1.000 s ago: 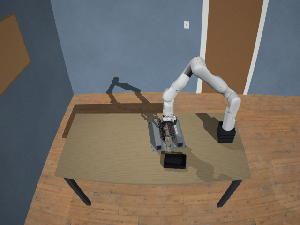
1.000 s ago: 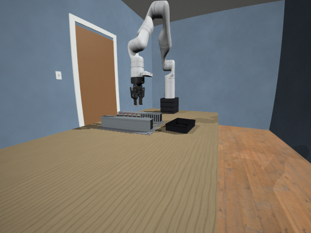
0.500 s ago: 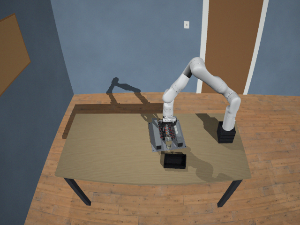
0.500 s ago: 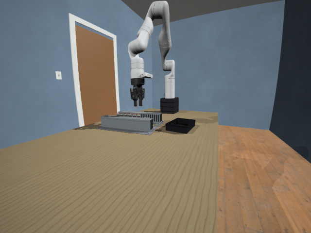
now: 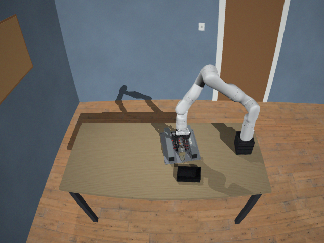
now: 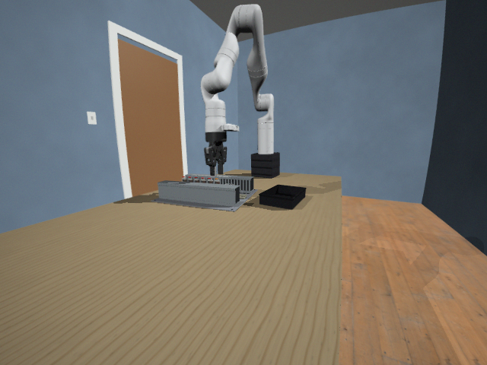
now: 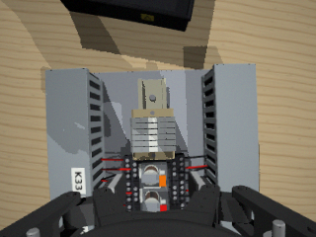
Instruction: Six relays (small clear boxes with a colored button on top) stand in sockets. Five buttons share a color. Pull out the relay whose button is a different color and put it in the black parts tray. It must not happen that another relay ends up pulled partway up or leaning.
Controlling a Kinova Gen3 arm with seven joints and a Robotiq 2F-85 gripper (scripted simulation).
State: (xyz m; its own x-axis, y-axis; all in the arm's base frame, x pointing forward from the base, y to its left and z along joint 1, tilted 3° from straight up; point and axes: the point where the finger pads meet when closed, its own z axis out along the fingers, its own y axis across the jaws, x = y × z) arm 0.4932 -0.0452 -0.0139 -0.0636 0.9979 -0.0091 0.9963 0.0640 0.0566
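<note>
Right now my hand is 50 mm above the clear relay. Round my hand: grey panel 90 mm below, 40 mm to the right; then black parts tray 240 mm to the left, 80 mm below, 40 mm behind.
</note>
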